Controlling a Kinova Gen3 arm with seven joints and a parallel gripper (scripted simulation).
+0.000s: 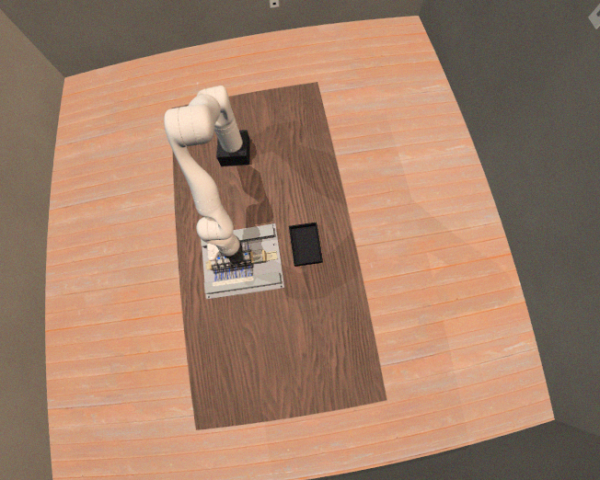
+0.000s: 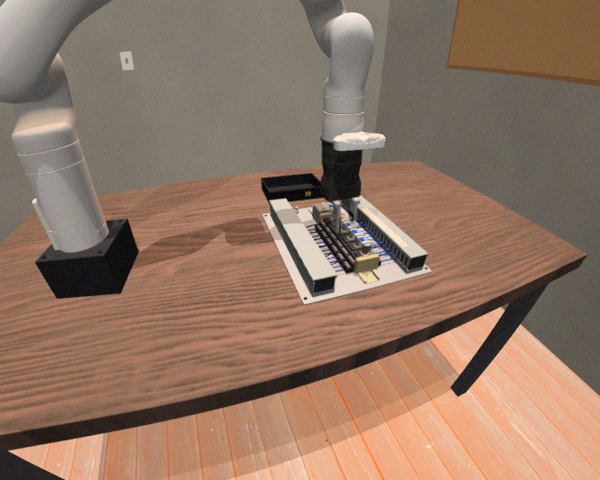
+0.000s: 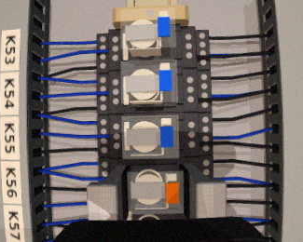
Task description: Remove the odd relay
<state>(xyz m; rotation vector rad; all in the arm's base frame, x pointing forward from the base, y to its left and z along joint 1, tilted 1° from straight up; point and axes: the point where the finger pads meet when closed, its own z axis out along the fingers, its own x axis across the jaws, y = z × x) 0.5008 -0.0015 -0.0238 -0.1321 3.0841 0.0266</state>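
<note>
Right now my hand is 10 mm above the grey relay. From my hand the other things lie so: relay panel (20 mm to the left, 40 mm below); black parts tray (50 mm behind, 290 mm to the left, 40 mm below).
</note>
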